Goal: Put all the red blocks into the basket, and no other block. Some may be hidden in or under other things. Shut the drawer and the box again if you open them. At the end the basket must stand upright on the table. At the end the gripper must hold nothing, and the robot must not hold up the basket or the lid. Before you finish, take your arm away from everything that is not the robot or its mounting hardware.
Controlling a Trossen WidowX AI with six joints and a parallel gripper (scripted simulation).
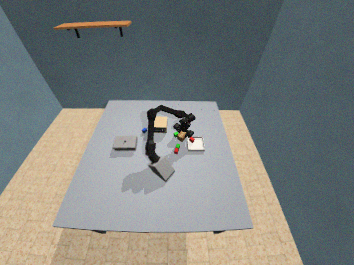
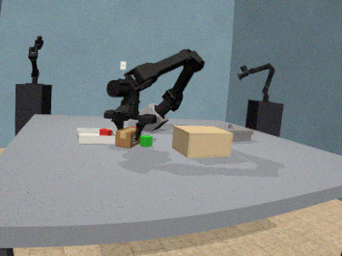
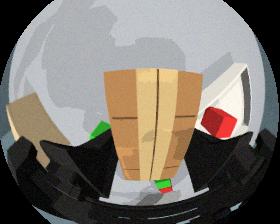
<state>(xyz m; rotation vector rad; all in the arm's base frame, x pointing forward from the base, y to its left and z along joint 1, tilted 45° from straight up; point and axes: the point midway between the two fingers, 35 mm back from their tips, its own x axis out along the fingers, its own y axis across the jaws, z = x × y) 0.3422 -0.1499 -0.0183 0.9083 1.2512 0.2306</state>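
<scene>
The small brown box lies 20 mm below my hand. From my hand the other things lie so: white shallow basket (50 mm behind, 130 mm to the right, 40 mm below); then blue block (50 mm behind, 370 mm to the left, 30 mm below); then drawer unit (50 mm ahead, 260 mm to the left, 10 mm below).
</scene>
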